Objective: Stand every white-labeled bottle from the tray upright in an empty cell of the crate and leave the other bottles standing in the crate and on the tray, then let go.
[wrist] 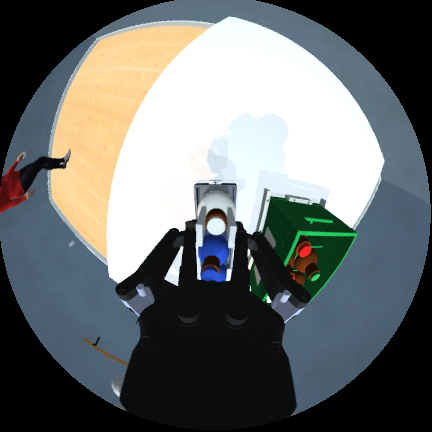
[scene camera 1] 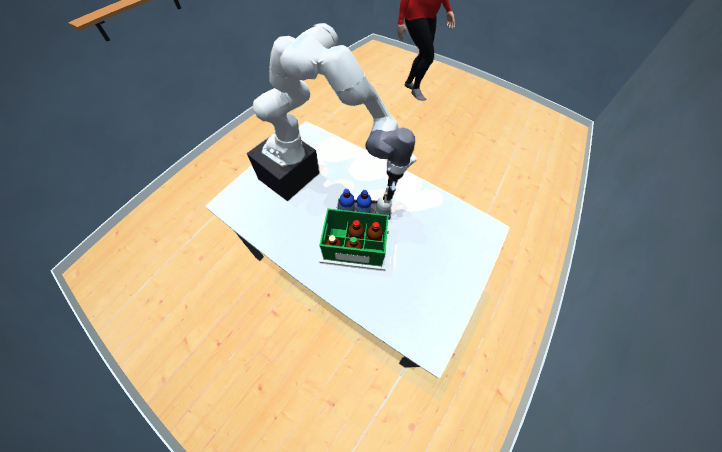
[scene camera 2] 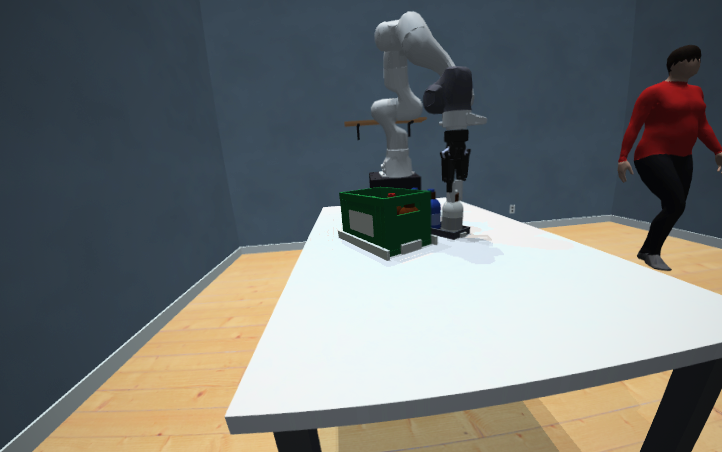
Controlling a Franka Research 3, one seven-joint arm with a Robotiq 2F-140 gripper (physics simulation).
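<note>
A white bottle [scene camera 1: 383, 206] [scene camera 2: 452, 216] [wrist: 218, 201] with a brown neck and white cap stands upright at the right end of the tray [scene camera 2: 453, 234] [wrist: 198, 187]. My gripper [scene camera 1: 388, 197] [scene camera 2: 453, 195] [wrist: 216, 214] points down and is shut on its neck, a pad on either side. Two blue bottles [scene camera 1: 346, 201] [scene camera 1: 364, 201] stand beside it on the tray. The green crate [scene camera 1: 326, 255] [scene camera 2: 394, 230] [wrist: 280, 216] holds brown bottles: two red-capped [scene camera 1: 355, 230] [scene camera 1: 375, 231], one cream-capped [scene camera 1: 333, 242], one green-capped [scene camera 1: 353, 243]. Its back left and front right cells look empty in scene camera 1.
The crate stands close in front of the tray on the white table [scene camera 1: 436, 298] [scene camera 2: 479, 330], with low grey rails [scene camera 2: 363, 245] around its base. Its walls rise beside the tray. The black robot base [scene camera 1: 287, 178] is at the back left. A person in red [scene camera 2: 668, 122] is beyond the table.
</note>
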